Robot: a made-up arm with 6 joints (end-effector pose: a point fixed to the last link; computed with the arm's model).
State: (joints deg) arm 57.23 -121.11 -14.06 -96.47 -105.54 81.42
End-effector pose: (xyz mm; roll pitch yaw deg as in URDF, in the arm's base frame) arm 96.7 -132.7 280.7 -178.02 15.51 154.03
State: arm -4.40 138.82 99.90 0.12 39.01 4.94
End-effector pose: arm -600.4 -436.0 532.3 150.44 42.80 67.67
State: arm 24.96 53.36 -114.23 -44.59 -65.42 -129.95
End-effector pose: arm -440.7 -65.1 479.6 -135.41 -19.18 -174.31
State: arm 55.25 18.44 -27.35 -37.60 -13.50 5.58
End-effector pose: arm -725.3 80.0 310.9 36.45 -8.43 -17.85
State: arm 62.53 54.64 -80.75 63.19 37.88 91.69
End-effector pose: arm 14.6 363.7 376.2 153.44 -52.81 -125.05
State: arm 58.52 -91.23 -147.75 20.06 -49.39 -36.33
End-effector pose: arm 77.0 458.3 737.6 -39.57 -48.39 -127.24
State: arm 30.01 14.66 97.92 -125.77 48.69 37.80
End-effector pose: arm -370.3 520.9 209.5 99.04 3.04 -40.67
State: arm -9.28 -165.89 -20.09 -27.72 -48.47 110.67
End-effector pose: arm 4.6 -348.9 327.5 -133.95 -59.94 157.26
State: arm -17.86 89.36 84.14 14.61 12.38 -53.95
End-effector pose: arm -645.3 -592.6 503.9 52.99 33.66 -25.14
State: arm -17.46 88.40 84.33 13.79 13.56 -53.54
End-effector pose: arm -647.8 -591.6 491.8 54.66 32.51 -23.43
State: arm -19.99 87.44 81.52 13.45 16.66 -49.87
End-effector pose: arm -617.6 -617.1 522.5 54.21 32.85 -16.71
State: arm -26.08 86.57 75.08 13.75 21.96 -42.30
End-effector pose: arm -542.5 -656.5 610.2 50.90 37.41 -4.73
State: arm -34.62 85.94 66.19 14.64 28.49 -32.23
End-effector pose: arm -431.8 -668.2 733.8 46.92 49.05 9.11
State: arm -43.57 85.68 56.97 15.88 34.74 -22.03
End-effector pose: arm -318.3 -635.5 843.6 47.57 65.84 22.97
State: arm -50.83 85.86 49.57 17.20 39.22 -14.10
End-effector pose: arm -234.9 -587.6 908.8 66.99 80.91 48.71
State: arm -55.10 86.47 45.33 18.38 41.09 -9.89
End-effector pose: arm -191.8 -557.2 937.3 149.19 84.84 132.28
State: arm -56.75 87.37 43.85 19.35 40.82 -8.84
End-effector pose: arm -177.4 -548.6 948.6 -179.50 82.97 162.72
